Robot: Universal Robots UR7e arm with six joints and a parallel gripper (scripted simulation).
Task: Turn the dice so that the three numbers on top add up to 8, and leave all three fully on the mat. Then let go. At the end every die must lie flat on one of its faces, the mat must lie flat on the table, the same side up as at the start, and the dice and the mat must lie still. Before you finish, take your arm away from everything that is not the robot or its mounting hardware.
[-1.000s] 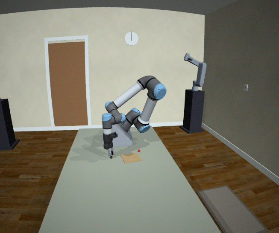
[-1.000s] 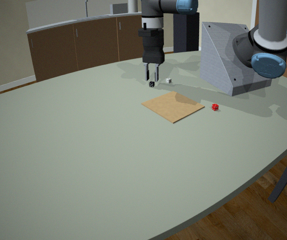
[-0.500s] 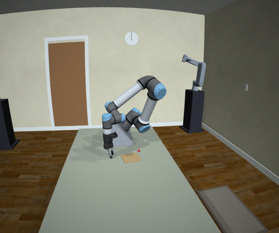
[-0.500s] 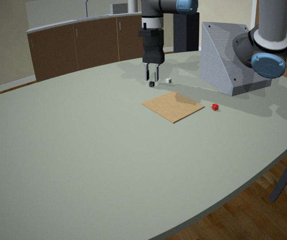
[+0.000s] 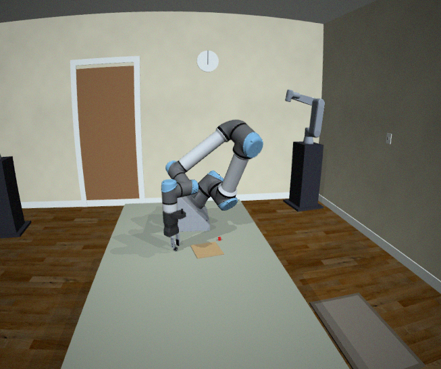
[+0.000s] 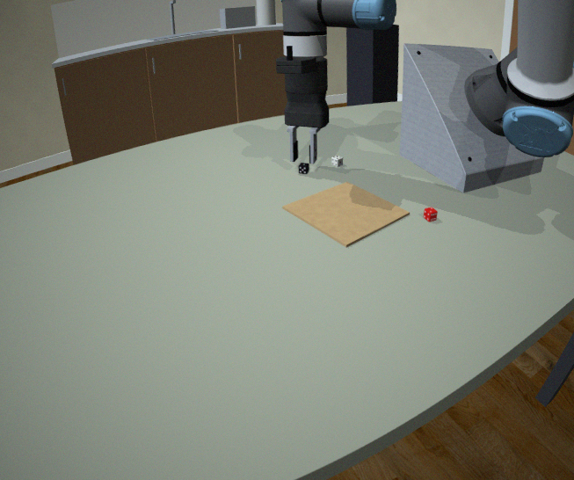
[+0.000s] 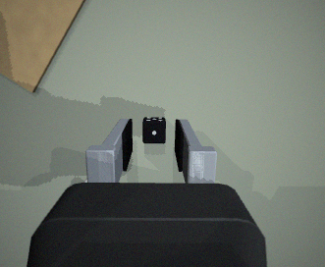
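My gripper is now 16 cm to the right of the tan mat, 4 cm above it and 3 cm short of it. From my hand the other things lie so: white die: 7 cm behind, 3 cm below, 1 cm to the left; red die: 25 cm to the left, 6 cm behind, 3 cm below.
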